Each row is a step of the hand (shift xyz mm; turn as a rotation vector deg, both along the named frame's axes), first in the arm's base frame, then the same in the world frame.
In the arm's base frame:
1: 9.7 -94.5 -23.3 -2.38 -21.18 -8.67
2: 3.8 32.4 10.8 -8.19 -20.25 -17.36
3: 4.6 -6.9 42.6 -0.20 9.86 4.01
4: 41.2 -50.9 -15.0 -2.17 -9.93 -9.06
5: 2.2 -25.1 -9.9 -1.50 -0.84 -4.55
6: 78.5 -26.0 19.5 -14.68 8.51 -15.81
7: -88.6 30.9 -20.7 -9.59 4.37 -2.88
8: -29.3 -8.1 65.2 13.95 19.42 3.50
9: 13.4 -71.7 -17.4 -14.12 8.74 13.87
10: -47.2 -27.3 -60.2 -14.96 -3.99 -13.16
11: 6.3 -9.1 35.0 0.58 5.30 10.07
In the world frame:
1: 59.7 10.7 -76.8 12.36 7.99 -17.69
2: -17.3 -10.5 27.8 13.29 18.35 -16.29
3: -19.8 -34.9 -16.4 -6.63 -2.83 7.83
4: 58.1 -16.3 -29.5 8.10 8.18 -7.27
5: 17.8 5.9 -19.5 2.08 4.40 0.00
6: 52.3 -66.8 -4.6 -3.92 21.60 7.48
7: -60.5 74.4 6.3 -6.58 8.53 1.78
8: -56.1 -29.4 -34.1 -0.63 -11.81 21.08
9: 49.2 3.9 -56.5 -21.61 -0.98 -0.18
10: 15.6 76.3 -23.2 -0.57 19.76 -4.71
11: -13.2 -30.4 -15.8 -7.89 -7.90 2.28

